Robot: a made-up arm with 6 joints. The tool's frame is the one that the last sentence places.
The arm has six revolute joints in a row. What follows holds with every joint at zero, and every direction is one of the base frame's.
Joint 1 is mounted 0.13 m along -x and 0.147 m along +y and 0.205 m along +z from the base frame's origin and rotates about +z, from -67.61 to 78.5 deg.
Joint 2 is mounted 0.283 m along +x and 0.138 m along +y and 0.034 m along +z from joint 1 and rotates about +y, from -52.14 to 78.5 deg.
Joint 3 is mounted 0.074 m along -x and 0.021 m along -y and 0.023 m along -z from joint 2 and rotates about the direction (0.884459, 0.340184, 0.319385), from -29.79 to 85.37 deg.
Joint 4 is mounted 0.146 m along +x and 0.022 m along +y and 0.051 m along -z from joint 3 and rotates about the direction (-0.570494, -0.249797, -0.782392), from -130.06 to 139.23 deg.
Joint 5 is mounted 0.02 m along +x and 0.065 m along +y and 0.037 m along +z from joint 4 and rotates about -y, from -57.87 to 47.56 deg.
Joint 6 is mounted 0.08 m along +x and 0.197 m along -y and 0.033 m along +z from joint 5 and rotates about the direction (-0.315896, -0.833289, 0.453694), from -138.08 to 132.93 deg.
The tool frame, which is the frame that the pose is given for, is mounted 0.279 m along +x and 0.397 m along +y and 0.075 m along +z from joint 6; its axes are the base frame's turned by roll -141.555, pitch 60.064 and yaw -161.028 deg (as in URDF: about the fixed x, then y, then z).
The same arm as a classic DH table. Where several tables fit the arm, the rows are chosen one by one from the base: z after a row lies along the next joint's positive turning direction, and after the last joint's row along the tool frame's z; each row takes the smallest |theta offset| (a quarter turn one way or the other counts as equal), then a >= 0, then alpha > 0; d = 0 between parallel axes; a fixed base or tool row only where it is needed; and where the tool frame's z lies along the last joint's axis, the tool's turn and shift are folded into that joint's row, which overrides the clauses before.
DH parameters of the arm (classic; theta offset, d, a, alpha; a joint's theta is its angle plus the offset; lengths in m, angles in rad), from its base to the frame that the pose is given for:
base (fixed): -0.8467 0 -0.1962 0
joint 1: 0.8467 0.239 0.283 -1.5708
joint 2: 1.2243 0.145 -0.0035 1.2237
joint 3: -1.5008 0.1861 0.0269 -2.567
joint 4: -1.3202 0.1334 -0.0056 -1.3183
joint 5: 1.2383 0.1708 0.0845 -0.5858
joint 6: 0.4936 -0.4176 0.3047 1.7091
tool (fixed): -3.0314 0.0074 0 0
Joint limits (rad, base to tool): -1.18..1.3701 -0.91..1.3701 -0.5199..1.49 -2.27..2.43 -1.01..0.8301 -2.41..2.3201

